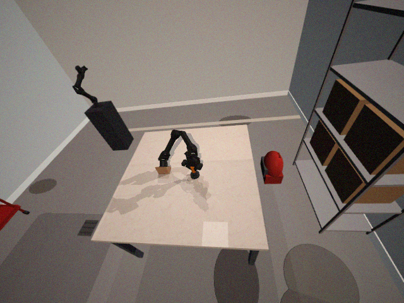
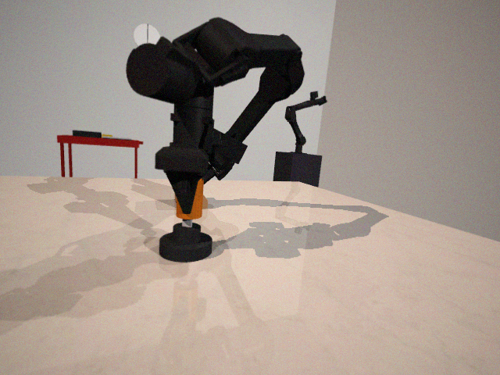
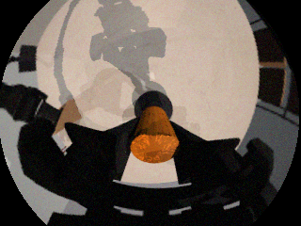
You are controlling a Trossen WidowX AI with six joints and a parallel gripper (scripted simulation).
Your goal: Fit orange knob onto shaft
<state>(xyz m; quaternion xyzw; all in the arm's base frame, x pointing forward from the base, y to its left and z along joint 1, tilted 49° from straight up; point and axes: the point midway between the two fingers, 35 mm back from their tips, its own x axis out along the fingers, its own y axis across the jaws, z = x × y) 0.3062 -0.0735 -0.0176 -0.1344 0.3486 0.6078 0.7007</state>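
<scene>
The round pedestal lies 4 cm below my gripper tip. The rest, counted from my gripper tip: orange knob: 3 cm above.
</scene>
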